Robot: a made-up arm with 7 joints.
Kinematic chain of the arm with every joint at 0, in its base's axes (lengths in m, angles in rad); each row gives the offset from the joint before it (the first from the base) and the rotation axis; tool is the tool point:
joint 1: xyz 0 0.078 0 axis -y
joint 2: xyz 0 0.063 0 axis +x
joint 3: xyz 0 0 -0.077 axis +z
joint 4: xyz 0 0 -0.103 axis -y
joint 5: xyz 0 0 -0.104 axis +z
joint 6: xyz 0 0 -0.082 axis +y
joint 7: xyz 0 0 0 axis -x
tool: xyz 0 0 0
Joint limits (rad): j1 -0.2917..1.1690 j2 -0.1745..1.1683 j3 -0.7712..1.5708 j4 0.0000..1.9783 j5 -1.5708..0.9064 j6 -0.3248..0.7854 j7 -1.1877..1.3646
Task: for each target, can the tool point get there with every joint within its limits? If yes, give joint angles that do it. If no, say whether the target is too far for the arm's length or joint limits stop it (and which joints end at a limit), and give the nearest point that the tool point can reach.
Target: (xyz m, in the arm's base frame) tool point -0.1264 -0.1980 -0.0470
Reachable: no: joint limits stop it (at a limit: joint 1, joint 2, joint 3) | nearest point 0.0925 -0.0044 -0.1384 | short by 0.306 m
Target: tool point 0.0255 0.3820 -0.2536
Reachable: yes | joints 0.0104 0.4727 1.3440 0.5779 -1.0778 0.1542 -0.8054
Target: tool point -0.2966 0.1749 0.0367
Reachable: no: joint limits stop it (at a limit: joint 1, joint 2, joint 3, joint 4) | nearest point -0.1063 0.3057 0.0452 | short by 0.231 m
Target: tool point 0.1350 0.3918 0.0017
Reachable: yes | joints 0.2296 0.9365 0.7597 1.3585 -0.7366 0.0166 0.2366
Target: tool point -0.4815 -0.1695 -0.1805
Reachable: no: too far | nearest point -0.1037 0.0775 -0.3452 | short by 0.481 m
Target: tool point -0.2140 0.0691 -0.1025
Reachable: no: joint limits stop it (at a limit: joint 1, joint 2, joint 4) | nearest point -0.1037 0.0775 -0.3452 | short by 0.267 m
